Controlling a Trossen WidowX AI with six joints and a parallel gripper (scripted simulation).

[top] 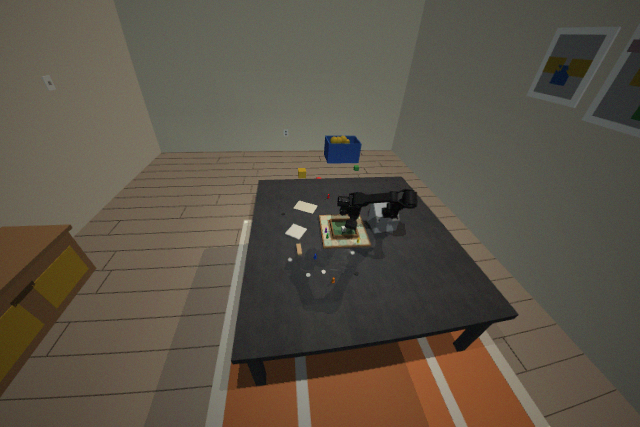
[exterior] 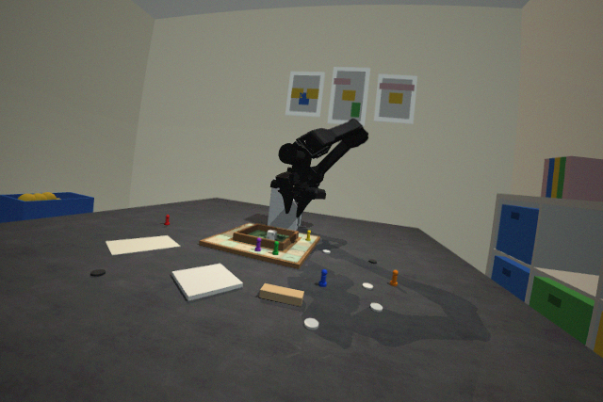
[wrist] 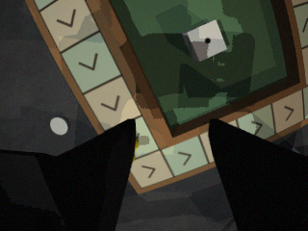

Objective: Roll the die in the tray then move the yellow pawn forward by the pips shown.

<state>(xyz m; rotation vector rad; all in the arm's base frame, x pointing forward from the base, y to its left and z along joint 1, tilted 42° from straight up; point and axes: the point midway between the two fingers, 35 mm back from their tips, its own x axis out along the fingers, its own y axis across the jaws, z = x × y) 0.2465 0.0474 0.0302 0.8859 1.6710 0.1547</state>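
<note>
My gripper tip is now 7 cm above the yellow pawn, 6 cm to the right of it and 3 cm past it. From my gripper tip the other things lie so: white die (7 cm below, 5 cm to the right, 2 cm ahead); then green pawn (14 cm ahead, 7 cm below); then green felt tray (9 cm below, 6 cm to the right, 2 cm ahead).
</note>
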